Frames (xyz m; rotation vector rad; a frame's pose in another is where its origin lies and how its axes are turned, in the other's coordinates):
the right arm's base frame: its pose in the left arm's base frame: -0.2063 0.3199 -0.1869 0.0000 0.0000 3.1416
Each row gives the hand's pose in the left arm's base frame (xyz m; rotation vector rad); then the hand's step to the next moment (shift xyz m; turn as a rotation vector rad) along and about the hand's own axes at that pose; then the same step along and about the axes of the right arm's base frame.
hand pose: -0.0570 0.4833 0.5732 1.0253 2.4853 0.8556
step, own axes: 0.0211 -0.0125 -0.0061 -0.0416 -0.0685 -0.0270
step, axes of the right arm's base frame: 0.0242 -0.0057 -0.0046 0.0207 0.0795 -0.0201
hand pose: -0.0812 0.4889 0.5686 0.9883 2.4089 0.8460
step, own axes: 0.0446 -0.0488 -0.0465 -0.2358 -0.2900 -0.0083
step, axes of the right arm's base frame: 0.0797 0.0127 -0.0040 -0.0116 0.3399 -0.1553
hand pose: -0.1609 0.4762 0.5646 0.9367 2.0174 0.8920
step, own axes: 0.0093 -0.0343 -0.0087 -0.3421 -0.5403 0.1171
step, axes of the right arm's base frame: 0.0225 0.0117 -0.0264 -0.0851 0.5162 -0.3859
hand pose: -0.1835 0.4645 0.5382 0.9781 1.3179 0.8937
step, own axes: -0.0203 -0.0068 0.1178 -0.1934 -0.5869 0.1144
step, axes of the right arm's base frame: -0.1162 0.0289 0.0010 -0.0905 0.3934 -0.4817
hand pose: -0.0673 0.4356 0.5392 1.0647 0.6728 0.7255
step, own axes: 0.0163 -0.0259 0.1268 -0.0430 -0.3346 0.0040
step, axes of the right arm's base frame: -0.1139 0.0613 0.0164 -0.0434 0.1388 -0.3044
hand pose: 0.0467 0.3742 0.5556 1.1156 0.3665 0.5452
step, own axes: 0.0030 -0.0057 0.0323 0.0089 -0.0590 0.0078
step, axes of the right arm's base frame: -0.0211 0.0241 0.0077 -0.0249 0.0201 -0.0510
